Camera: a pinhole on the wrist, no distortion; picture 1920 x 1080 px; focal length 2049.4 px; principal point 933.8 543.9 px. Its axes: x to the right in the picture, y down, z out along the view. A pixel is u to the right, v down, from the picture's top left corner.
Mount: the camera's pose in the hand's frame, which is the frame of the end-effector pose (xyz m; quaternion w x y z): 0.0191 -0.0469 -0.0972 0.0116 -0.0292 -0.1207 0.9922
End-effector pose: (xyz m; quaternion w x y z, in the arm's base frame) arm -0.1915 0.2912 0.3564 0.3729 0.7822 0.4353 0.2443
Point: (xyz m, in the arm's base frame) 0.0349 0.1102 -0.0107
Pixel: 1122 315
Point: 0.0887 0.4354 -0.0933
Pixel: outside the picture
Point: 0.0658 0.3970 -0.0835
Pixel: 121 857
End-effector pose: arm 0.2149 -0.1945 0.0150 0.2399 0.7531 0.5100 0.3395
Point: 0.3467 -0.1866 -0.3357
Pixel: 1140 633
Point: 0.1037 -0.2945 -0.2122
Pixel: outside the picture
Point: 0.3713 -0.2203 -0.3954
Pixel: 1265 627
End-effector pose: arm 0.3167 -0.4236 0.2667 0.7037 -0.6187 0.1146 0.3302
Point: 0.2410 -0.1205 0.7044
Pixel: 1649 1018
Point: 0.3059 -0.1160 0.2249
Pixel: outside the picture
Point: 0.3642 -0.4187 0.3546
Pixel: 1348 967
